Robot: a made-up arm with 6 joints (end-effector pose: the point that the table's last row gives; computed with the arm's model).
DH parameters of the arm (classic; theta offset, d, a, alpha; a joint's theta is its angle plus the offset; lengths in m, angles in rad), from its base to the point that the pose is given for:
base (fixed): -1.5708 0.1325 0 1.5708
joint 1: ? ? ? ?
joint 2: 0 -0.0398 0.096 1.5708
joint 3: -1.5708 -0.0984 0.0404 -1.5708
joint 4: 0 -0.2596 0.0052 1.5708
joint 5: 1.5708 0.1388 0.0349 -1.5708
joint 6: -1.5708 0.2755 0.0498 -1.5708
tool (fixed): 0 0.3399 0 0
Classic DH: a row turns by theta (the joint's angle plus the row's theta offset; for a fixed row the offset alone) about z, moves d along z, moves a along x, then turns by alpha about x.
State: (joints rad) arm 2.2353 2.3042 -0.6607 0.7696 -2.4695 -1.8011
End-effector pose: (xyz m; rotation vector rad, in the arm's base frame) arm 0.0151 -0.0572 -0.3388 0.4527 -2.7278 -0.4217
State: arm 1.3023 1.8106 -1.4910 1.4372 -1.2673 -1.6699
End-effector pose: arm 0.3005 0.2074 0.1191 1.4097 1.2822 1.9746
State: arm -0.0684 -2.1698 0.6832 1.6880 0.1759 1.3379
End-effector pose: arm -0.2543 0.0601 0.0251 1.5776 0.1997 -0.9277
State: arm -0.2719 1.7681 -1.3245 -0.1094 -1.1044 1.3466
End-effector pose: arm -0.0373 0.1815 -0.0850 -2.6151 -0.9094 -0.8580
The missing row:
joint 1: 1.5708 0.0628 0.0184 1.5708
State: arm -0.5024 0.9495 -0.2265 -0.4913 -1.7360 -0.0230
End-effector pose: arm 0.1147 0.1870 0.4936 -1.0526 0.0971 -1.2036
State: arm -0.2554 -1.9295 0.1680 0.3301 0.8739 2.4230
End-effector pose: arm -0.4509 0.0134 0.5321 -0.0924 -0.1893 -1.0657
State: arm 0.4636 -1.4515 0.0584 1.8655 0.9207 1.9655
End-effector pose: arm -0.4696 -0.0832 0.0561 1.1641 0.2180 -0.9041
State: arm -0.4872 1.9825 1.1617 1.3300 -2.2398 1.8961
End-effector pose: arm 0.0753 0.1310 -0.0754 1.3056 0.8353 0.4316
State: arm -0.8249 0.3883 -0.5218 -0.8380 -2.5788 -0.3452
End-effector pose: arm 0.4329 0.0230 0.0094 -1.8300 1.3789 -0.8872
